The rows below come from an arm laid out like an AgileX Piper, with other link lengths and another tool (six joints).
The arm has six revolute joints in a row. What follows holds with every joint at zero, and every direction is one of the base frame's. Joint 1 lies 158.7 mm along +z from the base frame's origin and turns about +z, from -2.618 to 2.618 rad. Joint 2 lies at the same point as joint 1 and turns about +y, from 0 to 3.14 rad. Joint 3 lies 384.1 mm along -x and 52.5 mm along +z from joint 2 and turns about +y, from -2.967 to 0 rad. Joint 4 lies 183.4 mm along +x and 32.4 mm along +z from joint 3 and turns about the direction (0.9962, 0, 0.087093), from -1.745 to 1.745 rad. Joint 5 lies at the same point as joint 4 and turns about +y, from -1.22 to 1.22 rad. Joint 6 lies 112.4 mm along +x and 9.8 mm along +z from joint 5 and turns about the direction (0.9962, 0, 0.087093), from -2.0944 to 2.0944 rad. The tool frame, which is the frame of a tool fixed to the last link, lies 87.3 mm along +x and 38 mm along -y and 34.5 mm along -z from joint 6; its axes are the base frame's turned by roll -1.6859, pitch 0.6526 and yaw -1.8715 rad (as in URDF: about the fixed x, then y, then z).
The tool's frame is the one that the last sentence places.
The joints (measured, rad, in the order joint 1, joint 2, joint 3, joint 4, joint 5, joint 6), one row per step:
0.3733, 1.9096, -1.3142, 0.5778, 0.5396, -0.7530
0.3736, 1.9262, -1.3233, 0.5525, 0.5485, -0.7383
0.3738, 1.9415, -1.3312, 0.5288, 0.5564, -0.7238
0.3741, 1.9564, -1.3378, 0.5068, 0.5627, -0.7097
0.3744, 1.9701, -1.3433, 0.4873, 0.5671, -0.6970
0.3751, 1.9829, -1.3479, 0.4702, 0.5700, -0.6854
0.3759, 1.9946, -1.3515, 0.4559, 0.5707, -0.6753
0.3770, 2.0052, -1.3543, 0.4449, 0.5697, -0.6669
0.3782, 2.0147, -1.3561, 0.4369, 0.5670, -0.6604
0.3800, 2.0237, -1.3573, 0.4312, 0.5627, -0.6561
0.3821, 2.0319, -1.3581, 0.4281, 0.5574, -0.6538
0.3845, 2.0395, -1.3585, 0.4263, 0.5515, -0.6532
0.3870, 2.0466, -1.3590, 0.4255, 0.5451, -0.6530
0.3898, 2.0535, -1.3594, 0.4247, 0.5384, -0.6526
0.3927, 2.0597, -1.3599, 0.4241, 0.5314, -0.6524
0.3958, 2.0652, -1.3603, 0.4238, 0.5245, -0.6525
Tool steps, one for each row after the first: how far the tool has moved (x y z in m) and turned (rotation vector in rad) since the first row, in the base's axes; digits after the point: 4 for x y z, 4 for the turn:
0.0020, -0.0010, -0.0060, -0.0180, 0.0134, 0.0051
0.0038, -0.0021, -0.0117, -0.0350, 0.0262, 0.0088
0.0054, -0.0033, -0.0173, -0.0510, 0.0387, 0.0112
0.0069, -0.0044, -0.0226, -0.0654, 0.0496, 0.0127
0.0083, -0.0053, -0.0275, -0.0782, 0.0592, 0.0136
0.0096, -0.0059, -0.0321, -0.0891, 0.0670, 0.0135
0.0109, -0.0062, -0.0362, -0.0976, 0.0732, 0.0128
0.0122, -0.0062, -0.0399, -0.1042, 0.0780, 0.0117
0.0134, -0.0058, -0.0434, -0.1095, 0.0811, 0.0113
0.0146, -0.0051, -0.0466, -0.1133, 0.0830, 0.0113
0.0157, -0.0041, -0.0495, -0.1164, 0.0838, 0.0120
0.0169, -0.0030, -0.0522, -0.1187, 0.0837, 0.0125
0.0180, -0.0018, -0.0549, -0.1208, 0.0834, 0.0130
0.0191, -0.0005, -0.0571, -0.1225, 0.0820, 0.0136
0.0202, 0.0009, -0.0591, -0.1238, 0.0801, 0.0145

